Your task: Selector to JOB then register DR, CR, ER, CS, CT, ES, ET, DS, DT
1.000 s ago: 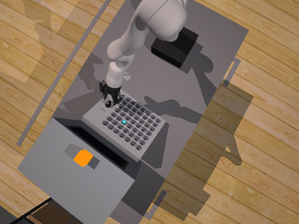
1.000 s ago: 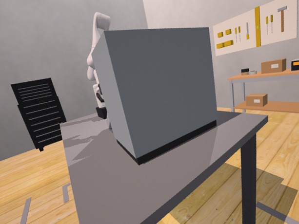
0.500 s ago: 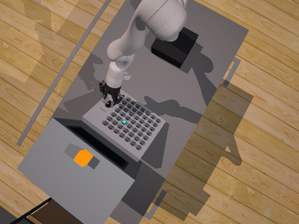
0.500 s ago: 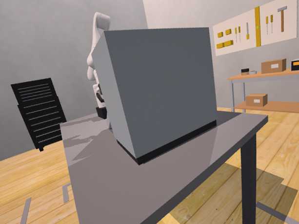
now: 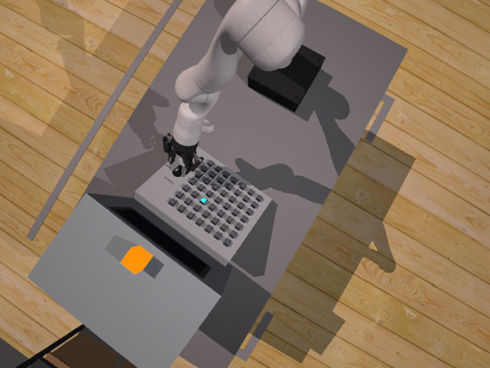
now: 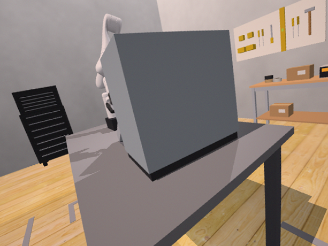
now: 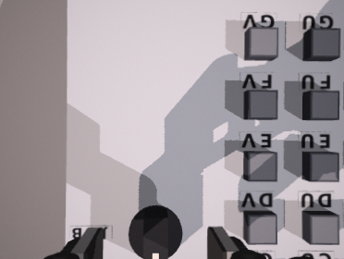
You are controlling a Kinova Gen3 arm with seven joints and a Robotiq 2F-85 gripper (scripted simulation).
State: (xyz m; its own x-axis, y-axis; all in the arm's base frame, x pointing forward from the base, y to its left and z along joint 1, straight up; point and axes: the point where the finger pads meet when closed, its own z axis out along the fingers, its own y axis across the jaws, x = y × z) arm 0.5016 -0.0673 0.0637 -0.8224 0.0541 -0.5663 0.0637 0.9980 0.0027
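Right now my hand is 20 mm short of the black selector knob and 20 mm above it. From my hand the other things lie so: grey keypad panel 110 mm to the left, 70 mm below, 50 mm ahead.
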